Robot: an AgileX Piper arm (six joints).
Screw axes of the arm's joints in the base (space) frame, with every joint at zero. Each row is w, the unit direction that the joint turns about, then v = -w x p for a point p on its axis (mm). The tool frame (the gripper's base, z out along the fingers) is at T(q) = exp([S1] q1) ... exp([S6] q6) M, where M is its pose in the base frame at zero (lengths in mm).
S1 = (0, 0, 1, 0, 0, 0)
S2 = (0, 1, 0, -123, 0, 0)
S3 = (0, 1, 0, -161.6, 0, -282.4)
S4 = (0.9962, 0, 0.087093, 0, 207.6, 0)
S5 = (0, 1, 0, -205.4, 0, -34.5)
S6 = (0.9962, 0, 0.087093, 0, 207.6, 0)
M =
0.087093 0 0.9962 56.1
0 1 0 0
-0.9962 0 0.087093 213.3
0 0 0 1
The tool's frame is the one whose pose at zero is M.
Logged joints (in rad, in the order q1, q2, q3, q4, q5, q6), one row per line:
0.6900 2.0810 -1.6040 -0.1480 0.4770 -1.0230
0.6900 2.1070 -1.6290 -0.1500 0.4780 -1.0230
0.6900 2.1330 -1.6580 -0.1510 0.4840 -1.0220
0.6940 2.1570 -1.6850 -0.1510 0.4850 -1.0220
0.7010 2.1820 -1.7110 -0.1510 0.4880 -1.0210
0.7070 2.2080 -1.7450 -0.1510 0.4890 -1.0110
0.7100 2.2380 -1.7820 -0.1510 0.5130 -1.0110
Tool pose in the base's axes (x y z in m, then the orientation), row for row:
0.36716 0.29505 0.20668 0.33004 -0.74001 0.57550 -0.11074
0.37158 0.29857 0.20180 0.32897 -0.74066 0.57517 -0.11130
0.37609 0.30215 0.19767 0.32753 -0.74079 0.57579 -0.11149
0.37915 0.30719 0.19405 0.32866 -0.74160 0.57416 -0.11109
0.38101 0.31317 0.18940 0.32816 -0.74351 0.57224 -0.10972
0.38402 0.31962 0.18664 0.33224 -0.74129 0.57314 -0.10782
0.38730 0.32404 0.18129 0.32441 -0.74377 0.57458 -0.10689
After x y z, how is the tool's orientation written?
As a quaternion, w x y z.
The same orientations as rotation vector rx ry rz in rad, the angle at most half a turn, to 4 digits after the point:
-1.9355 1.5052 -0.2896
-1.9382 1.5051 -0.2913
-1.9399 1.5078 -0.2920
-1.9409 1.5027 -0.2907
-1.9464 1.4980 -0.2872
-1.9367 1.4974 -0.2817
-1.9507 1.5069 -0.2803

